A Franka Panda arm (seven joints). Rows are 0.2 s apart.
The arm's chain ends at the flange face. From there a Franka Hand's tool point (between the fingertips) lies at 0.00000 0.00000 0.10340 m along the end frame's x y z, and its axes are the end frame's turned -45 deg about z.
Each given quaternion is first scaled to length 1.
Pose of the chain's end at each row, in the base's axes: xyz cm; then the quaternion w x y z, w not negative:
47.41 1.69 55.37 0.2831 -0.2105 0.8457 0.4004
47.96 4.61 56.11 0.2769 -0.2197 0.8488 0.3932
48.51 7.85 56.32 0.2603 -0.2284 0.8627 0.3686
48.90 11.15 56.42 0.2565 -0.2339 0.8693 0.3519
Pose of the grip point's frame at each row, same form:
50.62 9.93 50.00 0.4148 -0.5181 0.7008 0.2616
51.03 12.77 50.55 0.4063 -0.5278 0.7001 0.2573
51.41 15.66 50.19 0.3815 -0.5411 0.7096 0.2409
51.81 18.72 50.00 0.3716 -0.5488 0.7136 0.2270

